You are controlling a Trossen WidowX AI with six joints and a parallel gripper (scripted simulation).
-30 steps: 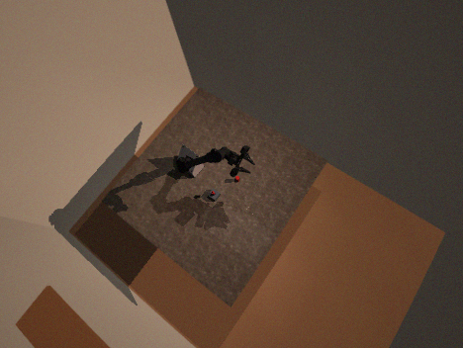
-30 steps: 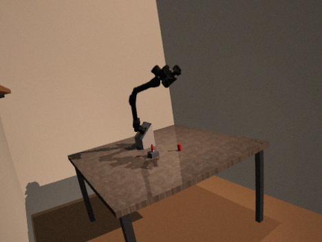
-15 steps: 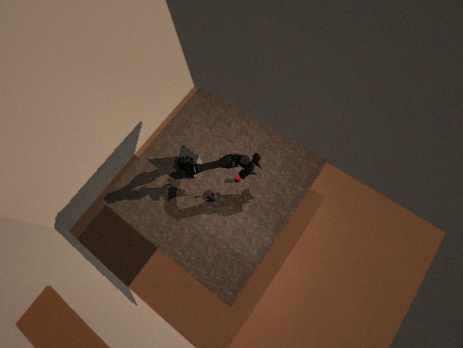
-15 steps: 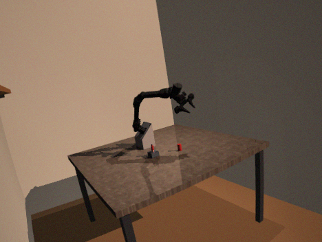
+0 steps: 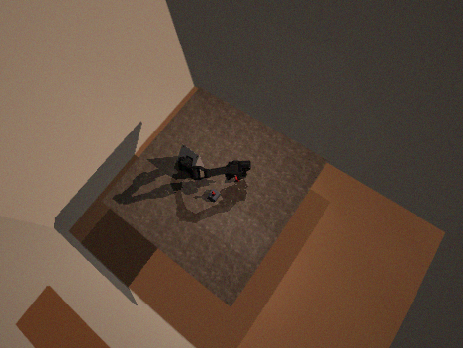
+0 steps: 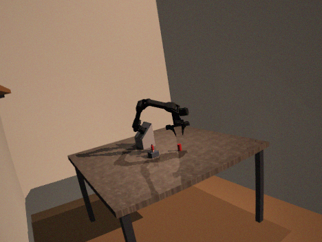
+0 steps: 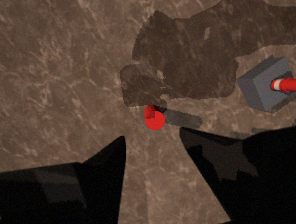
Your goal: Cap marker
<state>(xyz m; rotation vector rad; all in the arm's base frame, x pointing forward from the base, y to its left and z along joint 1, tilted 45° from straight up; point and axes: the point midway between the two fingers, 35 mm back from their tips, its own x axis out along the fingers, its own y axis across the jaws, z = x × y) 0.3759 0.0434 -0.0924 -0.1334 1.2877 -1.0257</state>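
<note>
Now: the red cap 100 mm below my gripper tip and 10 mm behind it. Round my gripper tip: grey holder block (200 mm to the right, 110 mm below, 110 mm behind).
</note>
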